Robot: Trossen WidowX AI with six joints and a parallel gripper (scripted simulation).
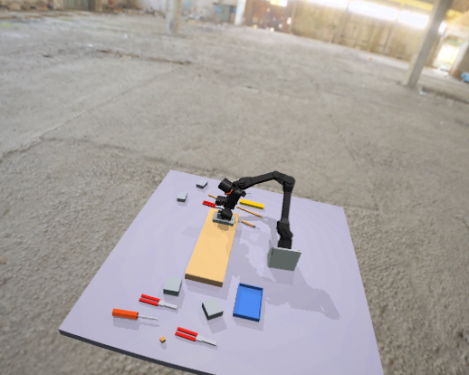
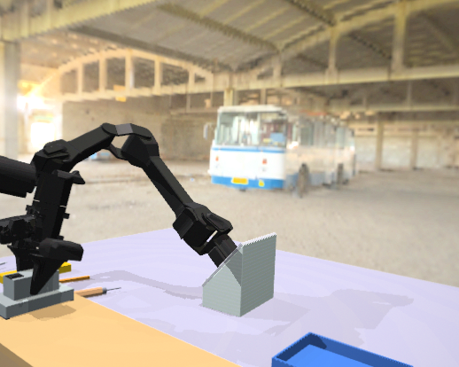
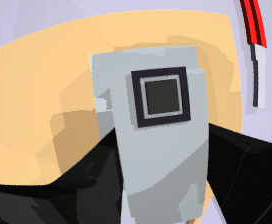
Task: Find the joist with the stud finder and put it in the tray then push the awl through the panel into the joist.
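My gripper tip is 17 cm past the blue tray, 50 cm to the right of it and 5 cm above it. Round my gripper tip: wooden-handled awl: 18 cm behind, 3 cm to the right, 6 cm below; grey stud finder: 1 cm ahead, 2 cm above; yellow bar: 18 cm behind, 25 cm to the right, 6 cm below.
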